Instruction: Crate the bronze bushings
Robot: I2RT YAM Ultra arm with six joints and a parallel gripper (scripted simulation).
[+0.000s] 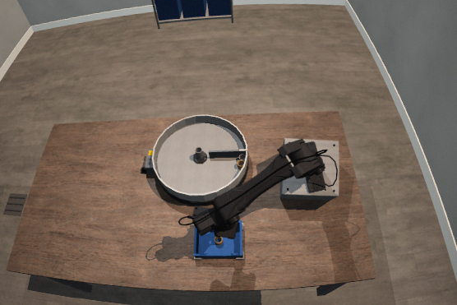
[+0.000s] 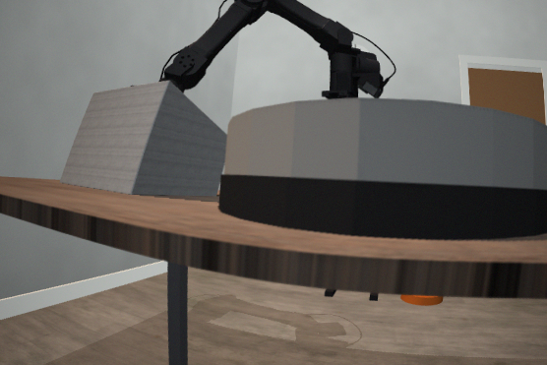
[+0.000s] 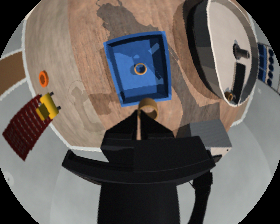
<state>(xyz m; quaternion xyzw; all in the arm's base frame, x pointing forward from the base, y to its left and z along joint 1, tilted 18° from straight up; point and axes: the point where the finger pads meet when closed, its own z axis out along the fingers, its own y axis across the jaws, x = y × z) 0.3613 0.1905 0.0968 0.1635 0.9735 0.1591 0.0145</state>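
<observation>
Right now the blue crate is 4 cm ahead of my hand, 2 cm to the right of it and 14 cm below it. Also, from my hand: grey turntable 8 cm ahead, 40 cm to the right, 11 cm below.
</observation>
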